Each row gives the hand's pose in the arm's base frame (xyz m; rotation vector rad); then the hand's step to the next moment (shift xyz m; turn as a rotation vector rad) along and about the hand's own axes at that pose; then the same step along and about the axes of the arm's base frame.
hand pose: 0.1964 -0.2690 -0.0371 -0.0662 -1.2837 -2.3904
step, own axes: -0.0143 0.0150 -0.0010 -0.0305 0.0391 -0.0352
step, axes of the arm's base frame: 0.0190 -0.0031 0.0078 0.0483 -0.0368 0.0034
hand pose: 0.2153 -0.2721 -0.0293 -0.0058 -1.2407 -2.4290
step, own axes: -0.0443 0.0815 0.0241 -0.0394 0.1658 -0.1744
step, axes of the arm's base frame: 0.0656 -0.0078 0.0695 0.1271 -0.2075 0.0159
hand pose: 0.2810 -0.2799 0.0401 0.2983 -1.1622 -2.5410
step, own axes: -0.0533 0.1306 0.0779 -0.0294 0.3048 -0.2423
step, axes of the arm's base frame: 0.0515 -0.0058 0.1526 0.1687 -0.3435 0.0775
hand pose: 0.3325 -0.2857 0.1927 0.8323 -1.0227 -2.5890
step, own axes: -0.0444 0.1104 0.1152 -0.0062 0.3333 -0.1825
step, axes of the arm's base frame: -0.0304 0.0013 0.1628 0.1151 -0.3407 0.1228
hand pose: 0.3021 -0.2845 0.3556 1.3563 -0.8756 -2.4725
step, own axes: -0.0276 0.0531 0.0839 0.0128 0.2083 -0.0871
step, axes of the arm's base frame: -0.0591 0.0029 0.0844 0.0405 -0.2091 0.0759
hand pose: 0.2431 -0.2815 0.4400 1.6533 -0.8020 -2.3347
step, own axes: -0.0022 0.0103 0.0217 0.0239 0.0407 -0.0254
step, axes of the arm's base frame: -0.0207 -0.0006 0.0123 0.0076 -0.0528 -0.0048
